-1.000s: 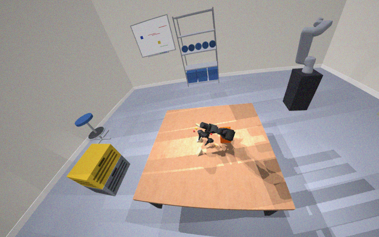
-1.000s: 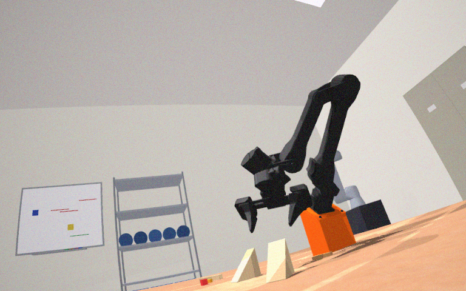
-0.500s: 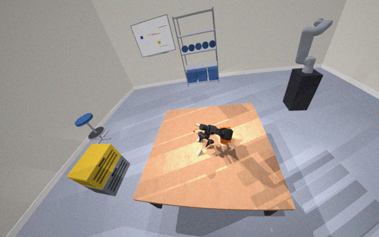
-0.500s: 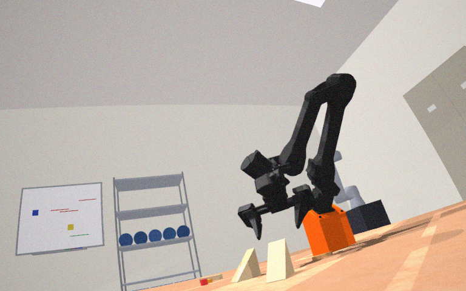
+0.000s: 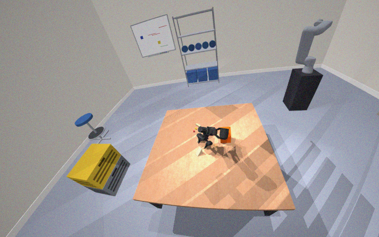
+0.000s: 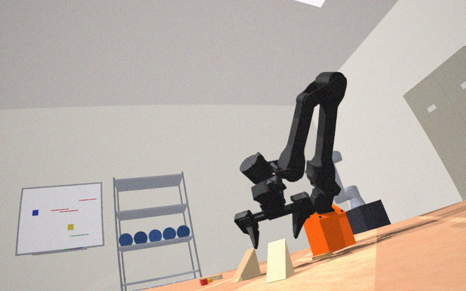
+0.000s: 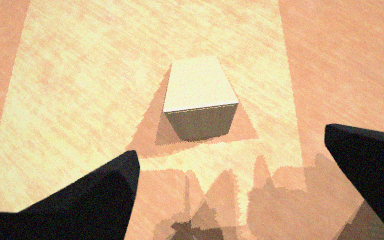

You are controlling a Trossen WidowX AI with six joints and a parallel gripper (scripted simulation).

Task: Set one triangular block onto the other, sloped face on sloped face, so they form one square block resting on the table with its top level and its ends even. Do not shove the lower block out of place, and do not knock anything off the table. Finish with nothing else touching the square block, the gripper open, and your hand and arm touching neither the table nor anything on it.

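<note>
My gripper tip is 2 cm short of the pale block, 4 cm to the right of it and 5 cm above it. From my gripper tip the other things lie so: thin tan slab (14 cm behind, 5 cm to the right, 6 cm below); flat red piece (8 cm behind, 22 cm to the right, 6 cm below); small red cube (13 cm ahead, 26 cm to the right, 6 cm below).
</note>
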